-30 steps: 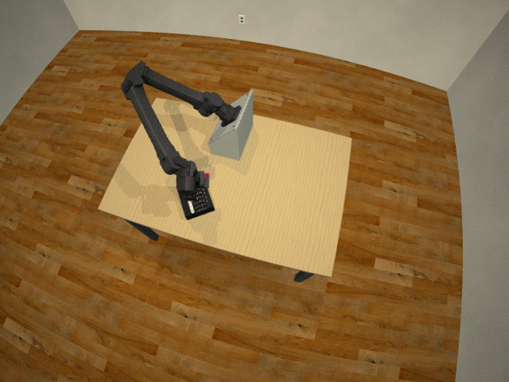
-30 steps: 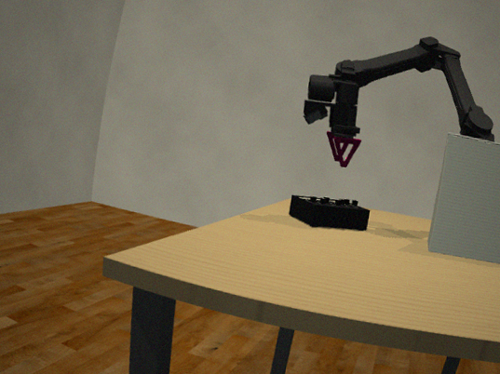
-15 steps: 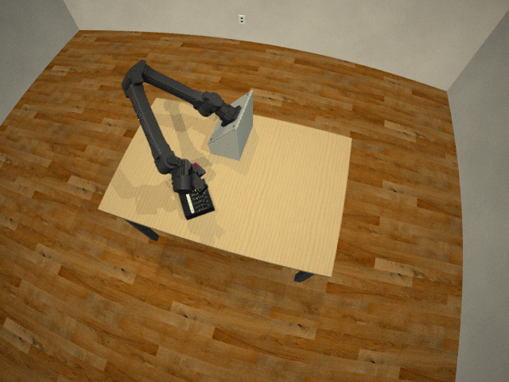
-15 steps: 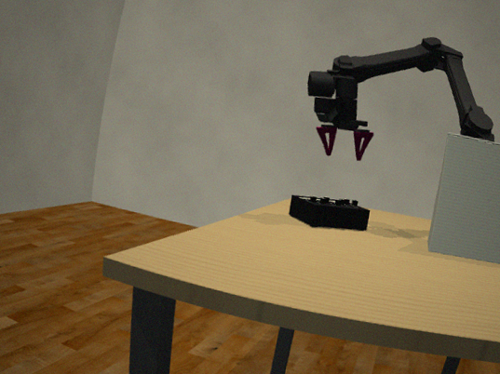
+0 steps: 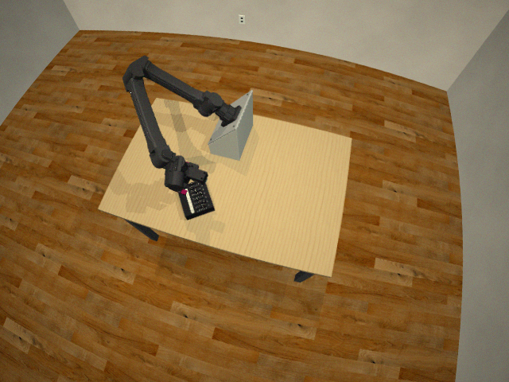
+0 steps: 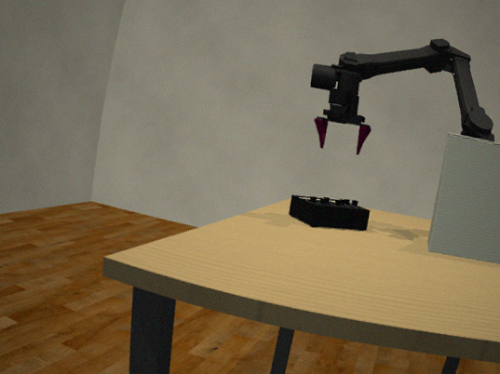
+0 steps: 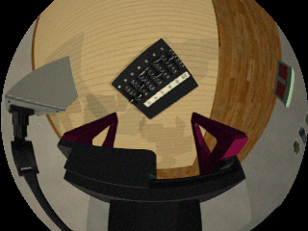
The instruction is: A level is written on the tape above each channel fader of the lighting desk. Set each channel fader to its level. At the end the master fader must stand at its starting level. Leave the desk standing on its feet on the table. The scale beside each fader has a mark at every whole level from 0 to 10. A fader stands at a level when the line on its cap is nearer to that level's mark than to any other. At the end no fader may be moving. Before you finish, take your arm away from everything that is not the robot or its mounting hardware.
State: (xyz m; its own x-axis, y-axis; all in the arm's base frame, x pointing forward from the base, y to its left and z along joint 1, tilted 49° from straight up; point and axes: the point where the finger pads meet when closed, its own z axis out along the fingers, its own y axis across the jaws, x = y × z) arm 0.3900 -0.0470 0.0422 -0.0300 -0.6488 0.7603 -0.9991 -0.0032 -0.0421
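My gripper is now 13 cm above the fader cap, 6 cm to the right of it and 4 cm short of it. The rest, counted from my hand: master cap (13 cm below, 6 cm behind, 4 cm to the right).
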